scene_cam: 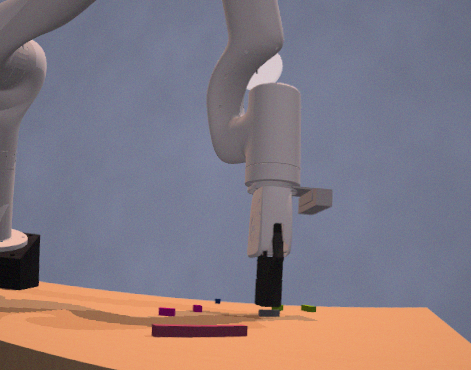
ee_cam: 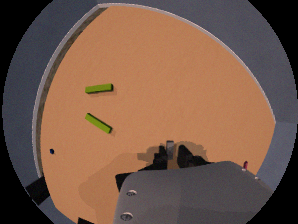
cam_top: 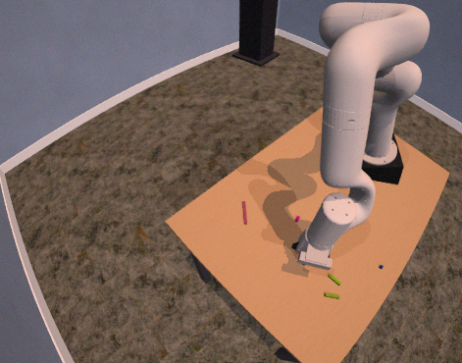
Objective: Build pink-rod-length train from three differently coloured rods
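My hand is 30 mm above the grey rod. Round my hand: blue rod: 250 mm to the left, 140 mm behind, 30 mm below; then pink rod: 270 mm to the right, 30 mm below, 20 mm behind.
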